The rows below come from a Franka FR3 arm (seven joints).
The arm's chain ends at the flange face. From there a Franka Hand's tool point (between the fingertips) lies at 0.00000 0.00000 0.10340 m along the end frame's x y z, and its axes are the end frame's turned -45 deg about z.
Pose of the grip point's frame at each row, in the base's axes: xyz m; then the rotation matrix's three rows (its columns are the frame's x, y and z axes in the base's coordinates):
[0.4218 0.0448 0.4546], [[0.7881 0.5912 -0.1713], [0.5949 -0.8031 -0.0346], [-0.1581 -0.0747 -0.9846]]
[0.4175 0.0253 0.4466], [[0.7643 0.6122 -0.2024], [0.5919 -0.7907 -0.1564], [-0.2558 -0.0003 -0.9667]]
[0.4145 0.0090 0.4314], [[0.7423 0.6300 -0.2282], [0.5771 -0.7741 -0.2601], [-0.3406 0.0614 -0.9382]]
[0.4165 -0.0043 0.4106], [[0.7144 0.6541 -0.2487], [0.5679 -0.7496 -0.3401], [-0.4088 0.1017 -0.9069]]
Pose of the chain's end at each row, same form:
[0.4395 0.0484 0.5564], [[0.9753 -0.1392 -0.1713], [-0.1472 -0.9885 -0.0346], [-0.1646 0.0590 -0.9846]]
[0.4384 0.0415 0.5466], [[0.9733 -0.1076 -0.2024], [-0.1406 -0.9776 -0.1564], [-0.1811 0.1807 -0.9667]]
[0.4381 0.0359 0.5284], [[0.9704 -0.0794 -0.2282], [-0.1393 -0.9554 -0.2601], [-0.1974 0.2843 -0.9382]]
[0.4422 0.0309 0.5044], [[0.9677 -0.0426 -0.2487], [-0.1285 -0.9316 -0.3401], [-0.2172 0.3610 -0.9069]]

